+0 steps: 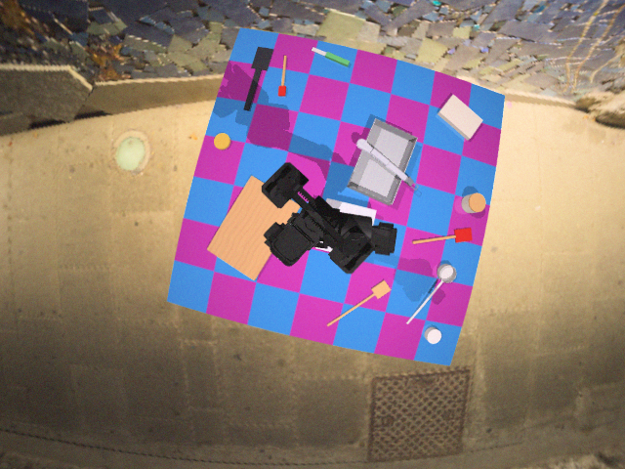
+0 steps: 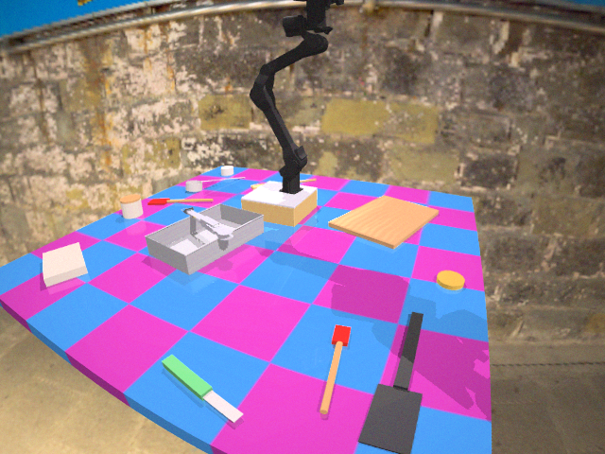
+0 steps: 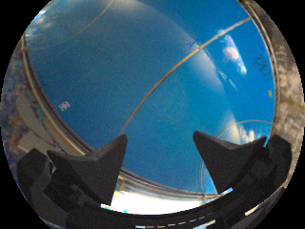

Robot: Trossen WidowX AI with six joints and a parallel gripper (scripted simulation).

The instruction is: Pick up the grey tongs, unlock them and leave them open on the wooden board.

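The grey roasting tin lies 35 cm ahead of my gripper tip, 16 cm to the right of it and 79 cm below it. From my gripper tip the other things lie so: red spatula (17 cm ahead, 55 cm to the right, 82 cm below); then yellow disc (20 cm ahead, 50 cm to the left, 81 cm below); then wooden board (9 cm behind, 24 cm to the left, 81 cm below).
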